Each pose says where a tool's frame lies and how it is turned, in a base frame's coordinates. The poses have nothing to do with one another.
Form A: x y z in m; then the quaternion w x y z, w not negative.
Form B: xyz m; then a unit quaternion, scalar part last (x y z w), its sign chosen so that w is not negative. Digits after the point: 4 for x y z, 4 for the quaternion.
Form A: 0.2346 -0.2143 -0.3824 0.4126 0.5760 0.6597 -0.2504
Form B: 0.2346 -0.2143 -0.3824 0.5760 0.6597 -0.2504 0.4126
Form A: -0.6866 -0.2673 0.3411 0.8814 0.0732 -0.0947 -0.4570
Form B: -0.6866 -0.2673 0.3411 0.0732 -0.0947 -0.4570 0.8814
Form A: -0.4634 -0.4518 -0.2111 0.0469 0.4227 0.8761 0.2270
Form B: -0.4634 -0.4518 -0.2111 0.4227 0.8761 0.2270 0.0469
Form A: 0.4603 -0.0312 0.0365 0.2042 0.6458 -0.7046 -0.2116
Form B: 0.4603 -0.0312 0.0365 0.6458 -0.7046 -0.2116 0.2042
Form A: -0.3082 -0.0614 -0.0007 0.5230 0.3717 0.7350 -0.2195
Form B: -0.3082 -0.0614 -0.0007 0.3717 0.7350 -0.2195 0.5230
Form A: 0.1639 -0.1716 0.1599 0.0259 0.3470 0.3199 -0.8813
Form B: 0.1639 -0.1716 0.1599 0.3470 0.3199 -0.8813 0.0259
